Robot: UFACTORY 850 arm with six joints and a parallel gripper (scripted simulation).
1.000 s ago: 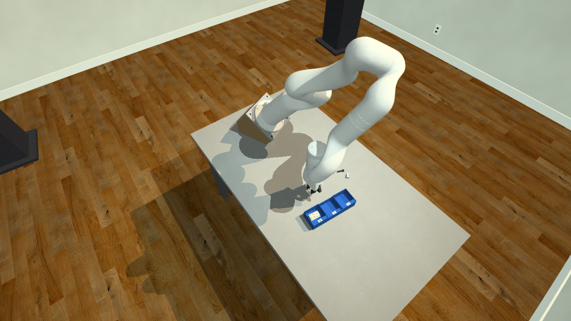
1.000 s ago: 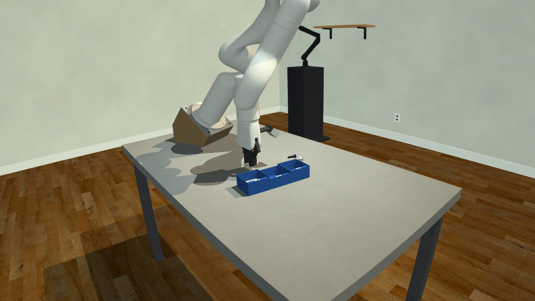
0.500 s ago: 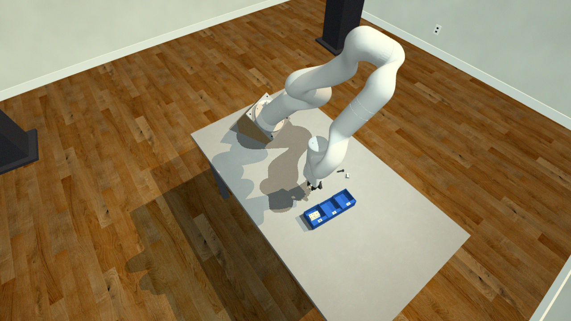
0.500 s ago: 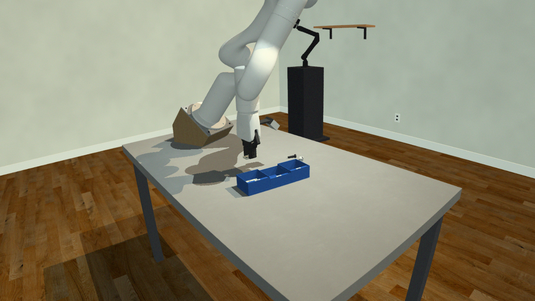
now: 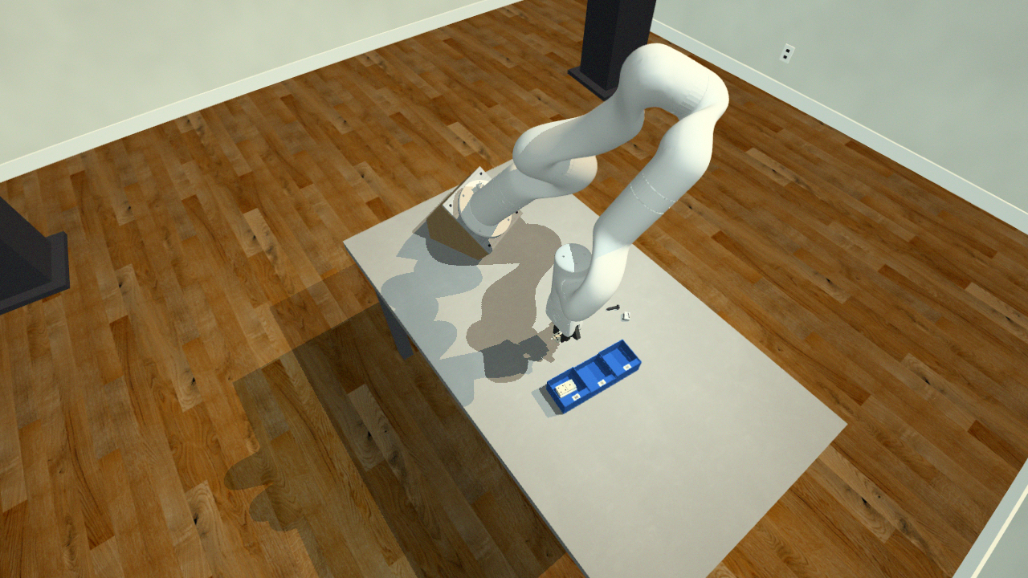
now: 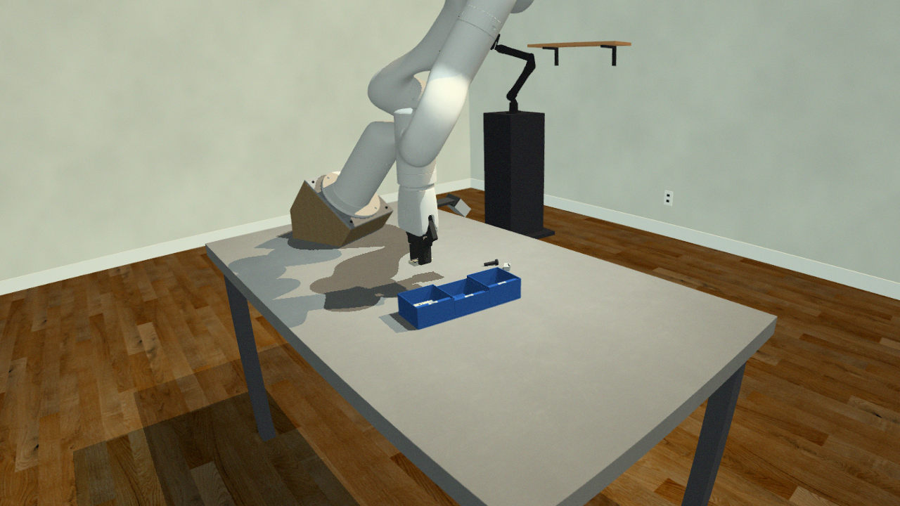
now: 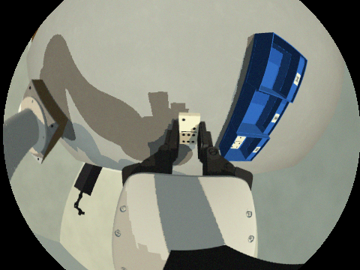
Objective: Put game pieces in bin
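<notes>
Now: the white domino 120 mm ahead of my hand, 60 mm to the right of it and 70 mm below it. The rest, counted from my hand: blue three-part bin: 130 mm ahead, 20 mm to the left, 60 mm below; white part: 20 mm ahead, 230 mm to the left, 80 mm below; black bolt: 20 mm behind, 220 mm to the left, 80 mm below.
</notes>
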